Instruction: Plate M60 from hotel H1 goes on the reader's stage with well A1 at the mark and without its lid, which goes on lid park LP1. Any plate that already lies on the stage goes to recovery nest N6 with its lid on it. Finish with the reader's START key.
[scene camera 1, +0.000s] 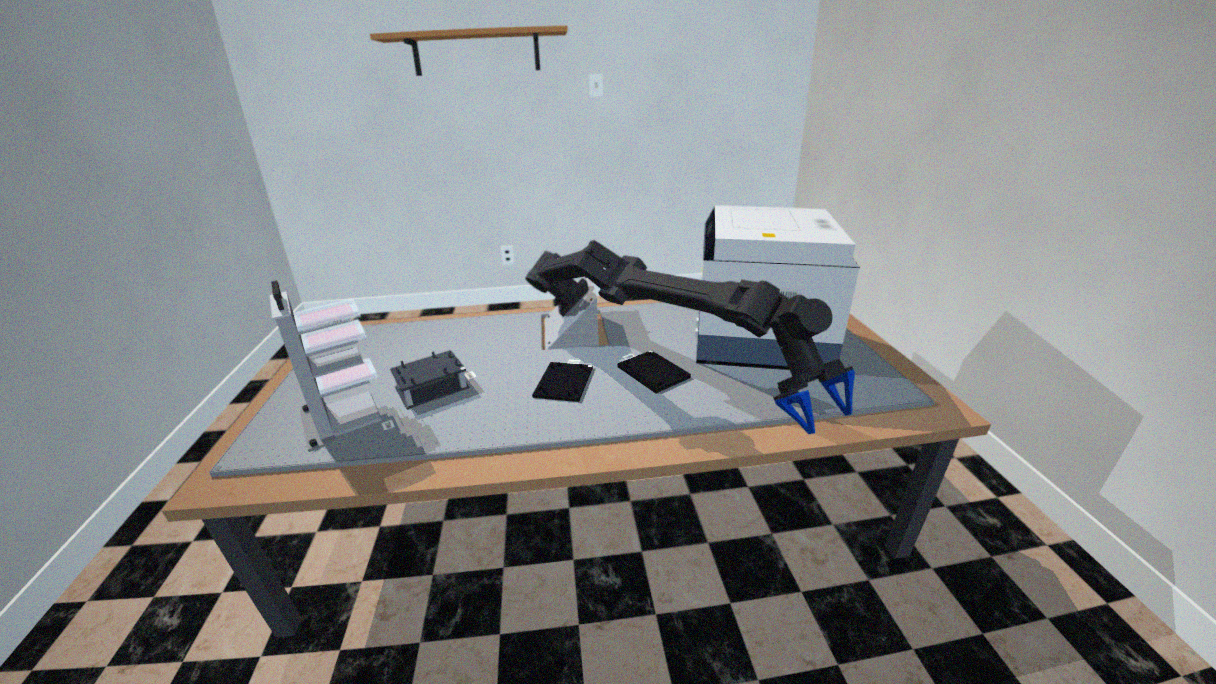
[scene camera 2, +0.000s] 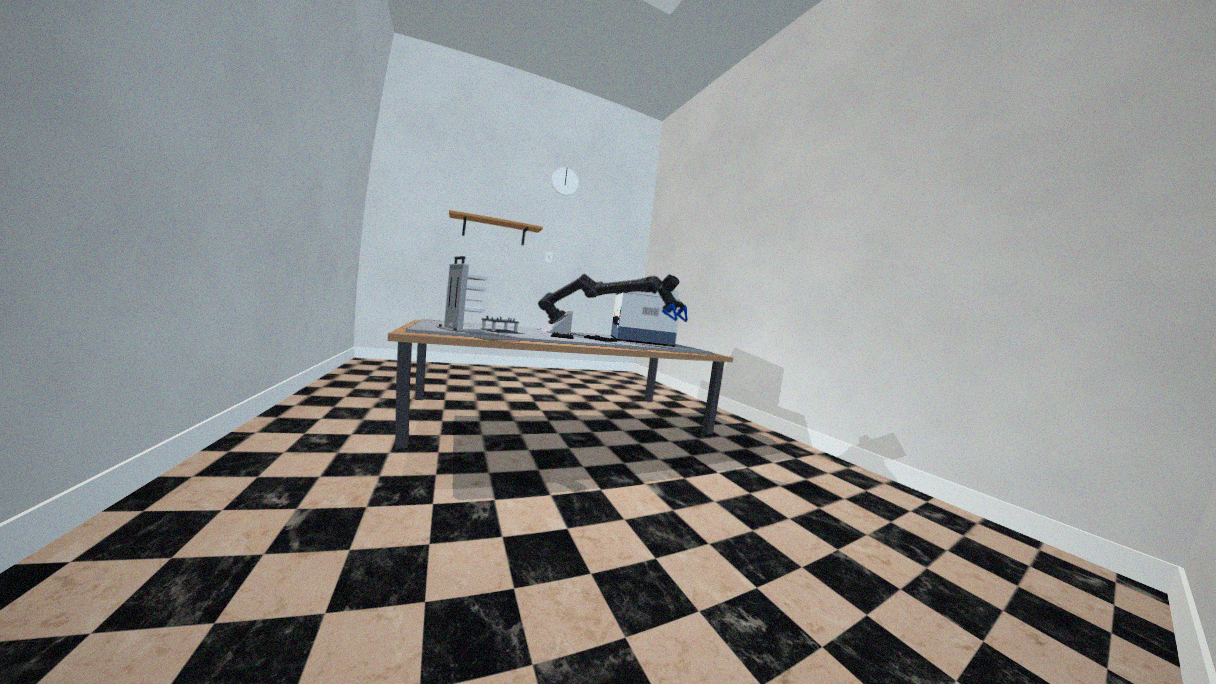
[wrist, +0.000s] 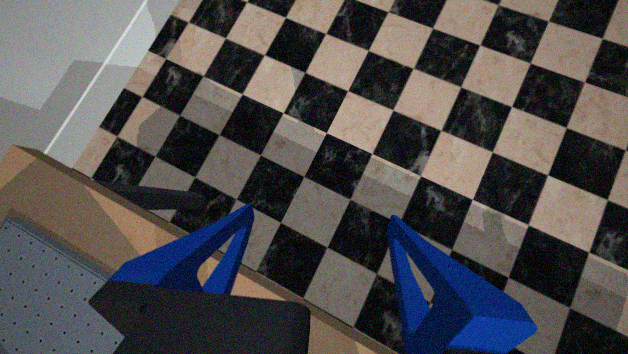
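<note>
My gripper (scene camera 1: 830, 422) (scene camera 2: 678, 318) (wrist: 319, 215) is open and empty, held out over the table's front right edge, in front of the reader. The white reader (scene camera 1: 778, 297) (scene camera 2: 646, 318) stands at the right rear of the table; its stage and START key cannot be made out. The hotel (scene camera 1: 307, 374) (scene camera 2: 456, 296) stands at the left, with several pale plates with pinkish tops (scene camera 1: 333, 337) stacked in its levels; their labels are unreadable. Two flat black nests (scene camera 1: 563, 381) (scene camera 1: 653, 370) lie mid-table; which one is LP1 or N6 I cannot tell.
A dark raised stand with posts (scene camera 1: 430, 371) (scene camera 2: 500, 320) sits between the hotel and the black nests. The arm's base (scene camera 1: 580, 327) is at the middle rear. The grey perforated board (scene camera 1: 493, 432) (wrist: 45, 285) covers most of the wooden table (scene camera 1: 510, 475) (wrist: 160, 231).
</note>
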